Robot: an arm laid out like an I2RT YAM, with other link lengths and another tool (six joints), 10 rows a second.
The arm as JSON. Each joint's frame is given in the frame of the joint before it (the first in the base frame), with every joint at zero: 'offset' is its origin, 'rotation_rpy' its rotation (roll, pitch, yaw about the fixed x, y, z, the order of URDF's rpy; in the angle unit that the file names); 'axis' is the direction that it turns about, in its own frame. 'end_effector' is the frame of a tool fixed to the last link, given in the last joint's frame.
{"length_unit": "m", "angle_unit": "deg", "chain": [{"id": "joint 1", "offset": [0.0, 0.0, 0.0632], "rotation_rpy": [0.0, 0.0, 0.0], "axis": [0.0, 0.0, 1.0]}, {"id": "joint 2", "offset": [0.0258, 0.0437, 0.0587], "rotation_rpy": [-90.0, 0.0, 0.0], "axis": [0.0, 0.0, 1.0]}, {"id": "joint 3", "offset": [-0.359, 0.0, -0.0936], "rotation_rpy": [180.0, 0.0, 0.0], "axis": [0.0, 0.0, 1.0]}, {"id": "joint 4", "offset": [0.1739, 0.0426, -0.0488], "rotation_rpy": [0.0, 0.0, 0.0], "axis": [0.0, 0.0, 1.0]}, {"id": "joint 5", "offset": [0.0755, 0.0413, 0.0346], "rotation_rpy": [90.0, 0.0, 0.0], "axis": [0.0, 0.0, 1.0]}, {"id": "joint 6", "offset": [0.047, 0.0, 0.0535], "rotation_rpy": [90.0, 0.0, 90.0], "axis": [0.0, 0.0, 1.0]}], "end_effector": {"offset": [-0.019, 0.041, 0.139], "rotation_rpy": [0.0, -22.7, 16.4]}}
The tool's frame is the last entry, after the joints.
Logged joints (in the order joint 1, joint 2, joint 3, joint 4, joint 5, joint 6), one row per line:
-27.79, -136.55, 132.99, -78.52, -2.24, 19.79
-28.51, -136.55, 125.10, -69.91, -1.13, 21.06
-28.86, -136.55, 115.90, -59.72, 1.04, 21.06
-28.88, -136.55, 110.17, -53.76, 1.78, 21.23
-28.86, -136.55, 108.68, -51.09, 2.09, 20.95
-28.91, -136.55, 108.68, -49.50, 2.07, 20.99
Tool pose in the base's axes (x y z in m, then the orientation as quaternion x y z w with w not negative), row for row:
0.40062, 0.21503, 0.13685, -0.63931, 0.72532, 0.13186, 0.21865
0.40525, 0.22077, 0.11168, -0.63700, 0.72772, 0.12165, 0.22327
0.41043, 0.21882, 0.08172, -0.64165, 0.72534, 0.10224, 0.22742
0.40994, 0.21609, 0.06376, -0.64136, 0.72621, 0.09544, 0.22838
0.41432, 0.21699, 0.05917, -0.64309, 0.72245, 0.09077, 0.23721
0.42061, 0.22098, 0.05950, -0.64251, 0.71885, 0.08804, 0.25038
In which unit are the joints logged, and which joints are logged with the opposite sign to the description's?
The joints are logged in degrees. Opposite sign: joint 1, joint 2.
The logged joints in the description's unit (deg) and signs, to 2 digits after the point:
27.79, 136.55, 132.99, -78.52, -2.24, 19.79
28.51, 136.55, 125.10, -69.91, -1.13, 21.06
28.86, 136.55, 115.90, -59.72, 1.04, 21.06
28.88, 136.55, 110.17, -53.76, 1.78, 21.23
28.86, 136.55, 108.68, -51.09, 2.09, 20.95
28.91, 136.55, 108.68, -49.50, 2.07, 20.99

